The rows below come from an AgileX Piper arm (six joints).
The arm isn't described. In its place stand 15 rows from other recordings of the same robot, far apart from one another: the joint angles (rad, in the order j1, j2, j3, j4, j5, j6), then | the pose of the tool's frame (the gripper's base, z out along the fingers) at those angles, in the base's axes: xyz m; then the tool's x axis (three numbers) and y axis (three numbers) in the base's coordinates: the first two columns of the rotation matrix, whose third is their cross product.
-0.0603, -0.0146, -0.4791, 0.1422, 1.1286, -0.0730 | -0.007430 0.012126 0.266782 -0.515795 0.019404 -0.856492 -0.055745 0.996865 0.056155
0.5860, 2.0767, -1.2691, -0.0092, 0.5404, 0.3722 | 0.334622 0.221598 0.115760 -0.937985 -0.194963 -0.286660 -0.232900 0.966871 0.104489
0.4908, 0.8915, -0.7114, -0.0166, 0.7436, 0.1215 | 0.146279 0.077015 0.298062 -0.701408 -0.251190 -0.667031 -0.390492 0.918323 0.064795
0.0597, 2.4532, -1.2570, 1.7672, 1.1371, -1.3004 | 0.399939 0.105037 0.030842 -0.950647 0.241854 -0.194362 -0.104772 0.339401 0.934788
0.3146, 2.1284, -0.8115, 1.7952, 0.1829, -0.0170 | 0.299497 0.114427 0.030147 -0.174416 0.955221 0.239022 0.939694 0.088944 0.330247
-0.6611, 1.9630, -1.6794, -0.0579, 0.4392, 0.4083 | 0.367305 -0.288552 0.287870 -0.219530 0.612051 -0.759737 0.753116 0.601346 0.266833
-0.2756, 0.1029, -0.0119, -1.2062, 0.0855, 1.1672 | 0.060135 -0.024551 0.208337 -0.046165 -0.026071 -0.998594 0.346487 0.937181 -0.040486
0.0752, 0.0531, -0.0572, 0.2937, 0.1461, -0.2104 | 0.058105 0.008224 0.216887 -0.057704 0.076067 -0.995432 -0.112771 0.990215 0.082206
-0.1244, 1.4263, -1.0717, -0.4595, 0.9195, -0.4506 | 0.275108 -0.066748 0.285833 -0.841195 -0.532091 -0.096280 -0.412595 0.746689 -0.521747
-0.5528, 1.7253, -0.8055, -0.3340, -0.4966, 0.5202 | 0.305980 -0.172078 0.193799 -0.204275 0.383929 -0.900484 0.450862 0.853405 0.261578
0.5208, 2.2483, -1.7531, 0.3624, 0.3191, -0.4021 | 0.441447 0.264892 0.180727 -0.530865 -0.369260 -0.762778 -0.598753 0.800400 0.029237
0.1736, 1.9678, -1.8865, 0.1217, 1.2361, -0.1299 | 0.417614 0.083829 0.306834 -0.905109 -0.249118 -0.344554 -0.291860 0.953323 0.077418
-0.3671, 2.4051, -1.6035, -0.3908, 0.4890, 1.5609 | 0.436378 -0.185246 0.053914 0.089492 0.952580 -0.290830 0.952010 0.003999 0.306042
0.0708, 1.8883, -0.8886, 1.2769, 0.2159, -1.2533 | 0.343369 0.043057 0.120561 -0.829166 -0.042101 -0.557414 -0.169762 0.969030 0.179336
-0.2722, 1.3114, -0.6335, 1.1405, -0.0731, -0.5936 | 0.251035 -0.076342 0.236222 -0.269991 0.613194 -0.742360 0.541255 0.734302 0.409688
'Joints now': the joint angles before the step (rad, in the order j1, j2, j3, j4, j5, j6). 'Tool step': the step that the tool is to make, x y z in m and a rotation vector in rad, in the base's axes. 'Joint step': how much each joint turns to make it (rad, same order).
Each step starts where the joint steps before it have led.
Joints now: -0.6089 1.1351 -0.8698 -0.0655 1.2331 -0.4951
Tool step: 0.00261 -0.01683 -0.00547 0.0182 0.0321 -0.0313
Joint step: -0.0638 0.0608 -0.0223 0.0000 -0.0039 -0.0326
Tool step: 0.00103 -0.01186 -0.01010 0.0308 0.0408 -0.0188
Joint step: -0.0428 0.0543 -0.0024 -0.0001 -0.0023 -0.0239
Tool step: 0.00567 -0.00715 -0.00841 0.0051 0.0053 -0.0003
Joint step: -0.0083 0.0418 0.0000 0.0001 -0.0349 -0.0059
